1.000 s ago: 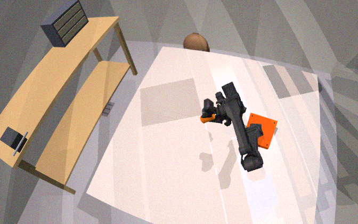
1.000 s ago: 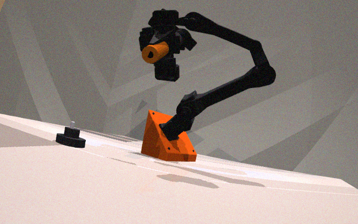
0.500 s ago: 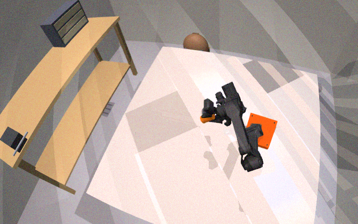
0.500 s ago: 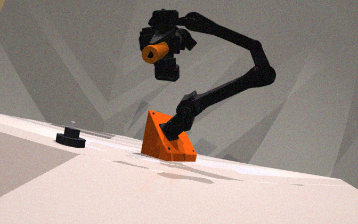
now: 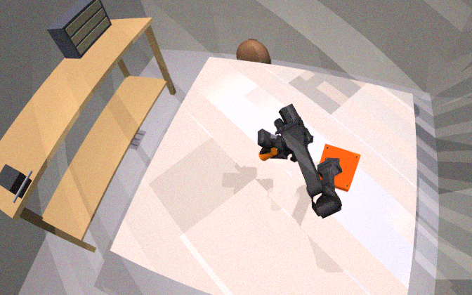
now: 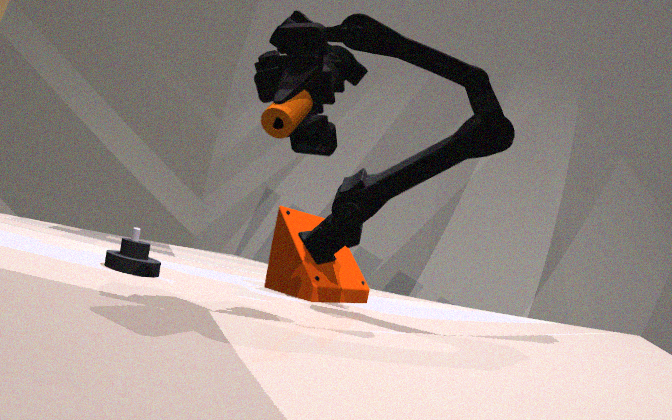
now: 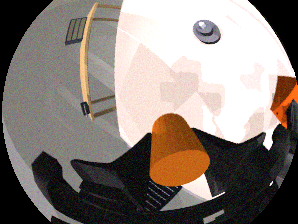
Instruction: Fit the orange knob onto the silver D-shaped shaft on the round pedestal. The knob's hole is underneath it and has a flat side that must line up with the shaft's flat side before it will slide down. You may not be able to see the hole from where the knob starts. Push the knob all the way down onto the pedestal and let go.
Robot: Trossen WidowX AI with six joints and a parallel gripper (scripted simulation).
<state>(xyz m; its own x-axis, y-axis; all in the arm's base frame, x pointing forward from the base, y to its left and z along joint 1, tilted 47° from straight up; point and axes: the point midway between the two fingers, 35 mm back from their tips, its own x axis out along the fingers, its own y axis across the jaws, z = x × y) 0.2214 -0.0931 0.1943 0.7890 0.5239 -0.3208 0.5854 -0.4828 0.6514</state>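
My gripper tip is now 20 mm past the orange knob and 30 mm below it. The rest, counted from my gripper tip: round pedestal: 20 mm ahead, 200 mm to the right, 190 mm below.
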